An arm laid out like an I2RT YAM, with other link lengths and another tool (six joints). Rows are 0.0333 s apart.
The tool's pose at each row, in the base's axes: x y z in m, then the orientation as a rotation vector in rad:
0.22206, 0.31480, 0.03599, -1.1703, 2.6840, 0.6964
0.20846, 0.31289, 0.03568, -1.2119, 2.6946, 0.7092
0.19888, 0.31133, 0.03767, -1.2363, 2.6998, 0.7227
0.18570, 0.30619, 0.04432, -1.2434, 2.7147, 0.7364
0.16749, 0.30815, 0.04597, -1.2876, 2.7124, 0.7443
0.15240, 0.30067, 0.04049, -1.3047, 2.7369, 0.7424
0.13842, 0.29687, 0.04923, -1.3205, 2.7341, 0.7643
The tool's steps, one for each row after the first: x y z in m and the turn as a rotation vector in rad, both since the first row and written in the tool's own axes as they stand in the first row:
0.01074, 0.00856, 0.00023, -0.0184, 0.0281, -0.0147
0.01779, 0.01526, -0.00165, -0.0330, 0.0435, -0.0230
0.02831, 0.02411, -0.00910, -0.0461, 0.0582, -0.0183
0.03910, 0.03899, -0.00852, -0.0595, 0.0781, -0.0398
0.05608, 0.04347, -0.00620, -0.0657, 0.1062, -0.0368
0.06564, 0.05444, -0.01482, -0.0827, 0.1111, -0.0433

